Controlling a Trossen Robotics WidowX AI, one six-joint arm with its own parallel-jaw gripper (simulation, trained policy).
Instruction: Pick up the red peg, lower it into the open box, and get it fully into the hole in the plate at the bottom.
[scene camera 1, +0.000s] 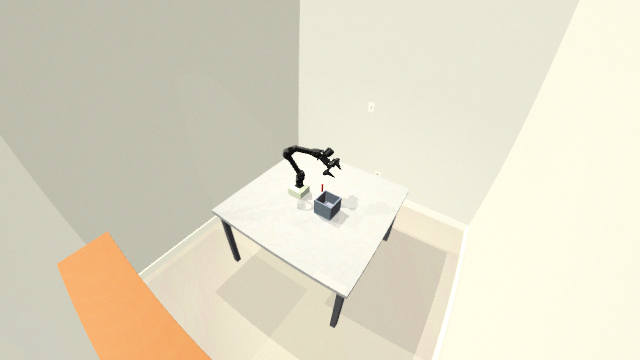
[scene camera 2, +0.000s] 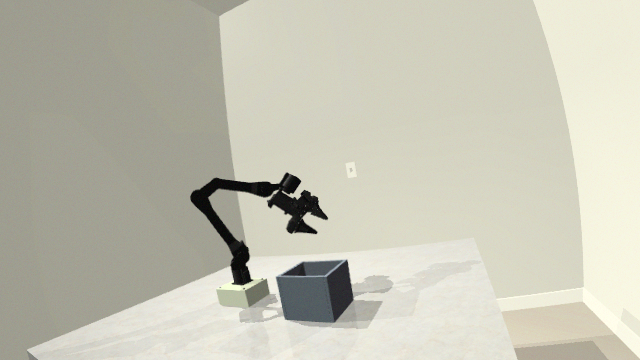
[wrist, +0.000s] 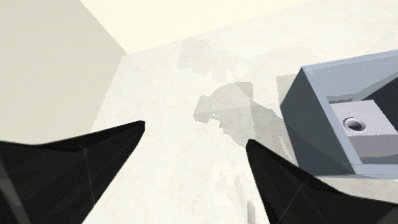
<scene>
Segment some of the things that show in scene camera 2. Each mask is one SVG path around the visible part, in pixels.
My gripper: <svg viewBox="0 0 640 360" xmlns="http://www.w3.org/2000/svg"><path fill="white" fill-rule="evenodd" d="M311 192L304 190L300 193L300 198L290 197L285 202L282 211L284 211L284 215L289 214L292 216L286 228L289 233L317 234L318 231L305 224L302 219L307 212L323 220L328 220L328 217L319 207L319 198L311 196Z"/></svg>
A grey box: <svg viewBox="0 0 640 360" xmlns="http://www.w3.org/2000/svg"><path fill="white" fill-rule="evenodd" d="M348 259L302 261L294 267L287 269L284 273L277 275L275 278L279 288L284 319L335 323L354 300Z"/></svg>
</scene>
